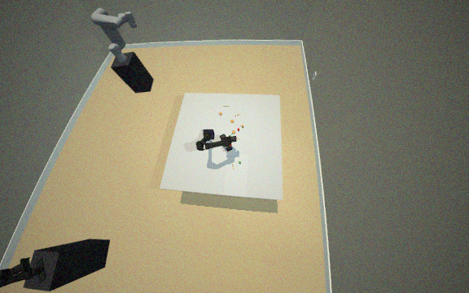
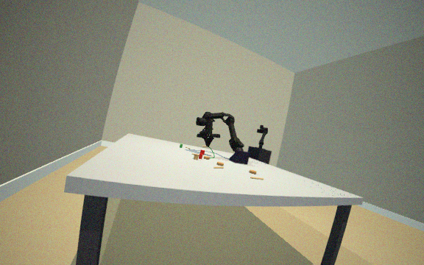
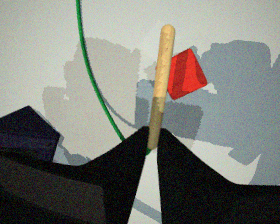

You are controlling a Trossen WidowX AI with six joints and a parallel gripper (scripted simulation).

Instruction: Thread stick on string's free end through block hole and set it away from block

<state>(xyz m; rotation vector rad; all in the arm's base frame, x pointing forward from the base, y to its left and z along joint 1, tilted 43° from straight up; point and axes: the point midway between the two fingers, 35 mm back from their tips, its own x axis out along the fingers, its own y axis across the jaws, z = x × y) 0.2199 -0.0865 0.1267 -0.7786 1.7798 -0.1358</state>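
The red block lies 40 mm ahead of my gripper tip, 10 mm to the left of it and 50 mm below it. The rest, counted from my gripper tip: round wooden button 90 mm ahead, 180 mm to the left, 60 mm below; then green object 140 mm ahead, 200 mm to the right, 50 mm below.
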